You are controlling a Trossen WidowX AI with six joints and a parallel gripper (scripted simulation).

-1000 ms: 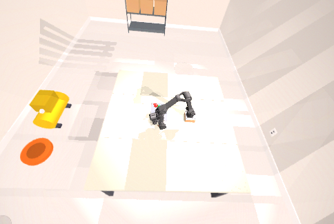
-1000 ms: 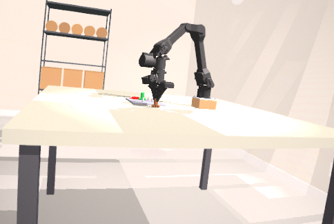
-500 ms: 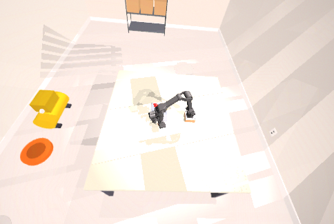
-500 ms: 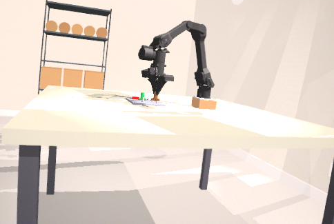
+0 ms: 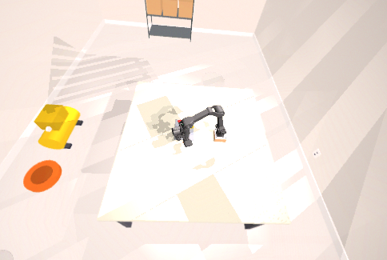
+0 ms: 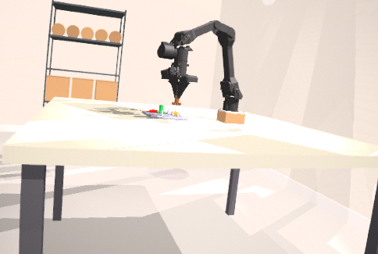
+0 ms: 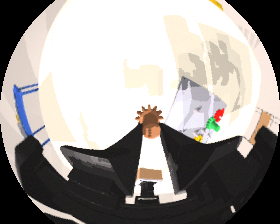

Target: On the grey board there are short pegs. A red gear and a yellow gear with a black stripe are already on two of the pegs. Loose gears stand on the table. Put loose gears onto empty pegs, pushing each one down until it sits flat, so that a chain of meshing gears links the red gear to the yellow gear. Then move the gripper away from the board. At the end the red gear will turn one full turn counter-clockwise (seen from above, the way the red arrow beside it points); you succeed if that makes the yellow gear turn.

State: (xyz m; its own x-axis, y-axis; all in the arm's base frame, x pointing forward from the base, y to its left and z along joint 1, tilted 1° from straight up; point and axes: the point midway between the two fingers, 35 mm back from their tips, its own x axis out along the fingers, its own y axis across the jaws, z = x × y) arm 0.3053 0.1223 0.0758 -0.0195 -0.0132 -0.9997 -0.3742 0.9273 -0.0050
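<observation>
The green gear lies 20 mm ahead of my gripper tip, 210 mm to the right of it and 80 mm below it. The rest, counted from my gripper tip: yellow gear 50 mm behind, 200 mm to the right, 80 mm below; red gear 50 mm ahead, 230 mm to the right, 80 mm below; brown gear 10 mm below.
</observation>
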